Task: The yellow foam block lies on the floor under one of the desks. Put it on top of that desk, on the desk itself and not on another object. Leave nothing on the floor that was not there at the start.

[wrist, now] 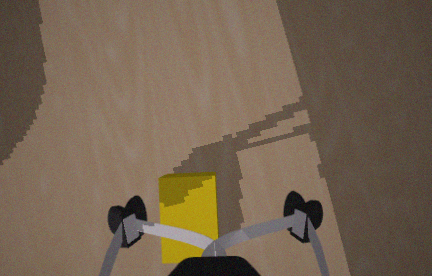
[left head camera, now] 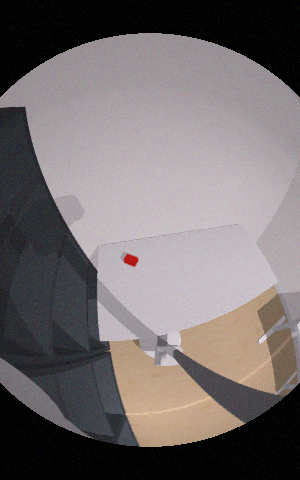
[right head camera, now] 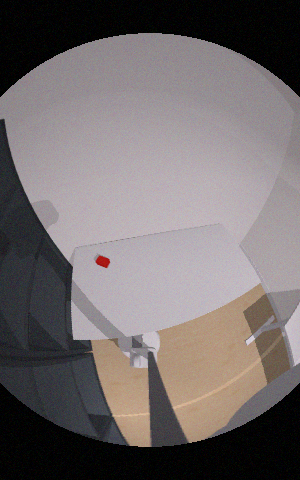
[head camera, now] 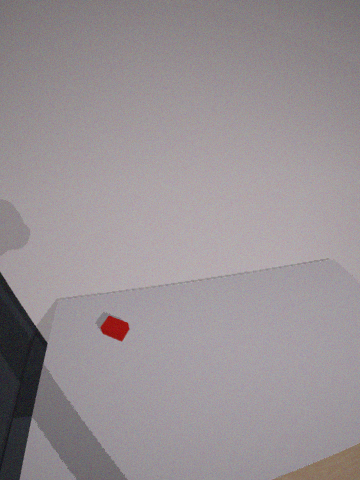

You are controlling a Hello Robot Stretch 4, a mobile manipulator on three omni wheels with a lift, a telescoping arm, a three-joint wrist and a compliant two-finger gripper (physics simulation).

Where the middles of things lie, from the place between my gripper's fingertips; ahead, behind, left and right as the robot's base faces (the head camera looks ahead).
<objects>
My hand is 50 mm above the yellow foam block point(wrist: 187, 200), 30 mm past it and 20 mm to the left of it.
</objects>
